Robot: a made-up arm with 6 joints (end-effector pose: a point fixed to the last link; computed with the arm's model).
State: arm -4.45 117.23 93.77 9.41 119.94 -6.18
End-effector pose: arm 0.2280 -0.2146 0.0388 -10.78 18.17 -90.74
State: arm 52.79 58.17 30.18 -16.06 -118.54 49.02
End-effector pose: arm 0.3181 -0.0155 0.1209 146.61 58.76 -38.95
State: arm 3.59 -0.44 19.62 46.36 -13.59 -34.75
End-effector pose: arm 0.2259 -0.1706 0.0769 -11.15 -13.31 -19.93
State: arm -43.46 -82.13 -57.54 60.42 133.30 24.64
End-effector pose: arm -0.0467 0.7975 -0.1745 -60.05 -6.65 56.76
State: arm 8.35 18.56 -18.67 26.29 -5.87 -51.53
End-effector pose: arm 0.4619 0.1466 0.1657 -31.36 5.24 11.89
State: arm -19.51 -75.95 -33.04 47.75 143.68 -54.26
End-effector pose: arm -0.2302 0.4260 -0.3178 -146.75 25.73 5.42
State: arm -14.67 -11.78 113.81 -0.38 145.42 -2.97
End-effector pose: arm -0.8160 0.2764 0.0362 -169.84 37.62 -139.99
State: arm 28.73 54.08 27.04 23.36 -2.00 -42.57
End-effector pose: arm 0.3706 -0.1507 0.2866 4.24 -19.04 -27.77
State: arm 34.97 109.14 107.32 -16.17 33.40 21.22
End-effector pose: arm 0.3018 0.2529 0.0595 72.77 26.73 -73.38
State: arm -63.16 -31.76 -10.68 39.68 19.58 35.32
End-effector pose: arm -0.0137 -0.0955 -0.1369 -6.95 -41.67 -41.25
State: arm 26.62 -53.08 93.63 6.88 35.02 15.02
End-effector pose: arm -0.4388 -0.4231 0.3109 -83.65 13.86 -36.12
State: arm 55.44 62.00 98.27 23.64 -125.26 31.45
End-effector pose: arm -0.0852 -0.0049 -0.2400 174.18 74.08 -79.38
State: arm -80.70 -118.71 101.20 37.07 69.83 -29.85
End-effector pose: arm -0.7970 0.2482 0.6944 168.71 6.85 -140.26
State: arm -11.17 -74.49 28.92 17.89 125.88 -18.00
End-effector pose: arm -0.4975 -0.2107 -0.0638 146.52 67.44 -74.75
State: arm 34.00 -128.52 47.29 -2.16 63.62 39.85
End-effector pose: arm -0.1392 -0.4469 0.3583 80.72 53.18 -173.76
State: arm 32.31 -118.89 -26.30 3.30 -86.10 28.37
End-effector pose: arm -0.6700 -0.1465 0.0577 -118.48 63.69 -135.36
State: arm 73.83 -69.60 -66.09 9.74 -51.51 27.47
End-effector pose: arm -0.6947 0.0205 -0.0366 103.60 28.31 132.29
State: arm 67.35 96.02 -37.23 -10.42 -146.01 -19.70
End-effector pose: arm 0.3334 0.2441 0.8647 126.74 -52.31 31.01
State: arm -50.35 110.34 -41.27 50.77 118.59 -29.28
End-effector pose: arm -0.3342 0.0747 1.1557 40.39 -52.92 103.97
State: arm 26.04 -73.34 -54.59 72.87 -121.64 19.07
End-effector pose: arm -0.4734 0.5481 -0.1407 -170.56 41.24 73.12
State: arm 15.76 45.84 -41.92 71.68 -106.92 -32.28
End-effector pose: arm 0.3749 0.2969 0.7117 -13.15 -72.66 126.24
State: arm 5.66 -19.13 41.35 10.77 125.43 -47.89
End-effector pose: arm -0.2306 -0.3231 -0.0369 179.82 9.27 -59.95
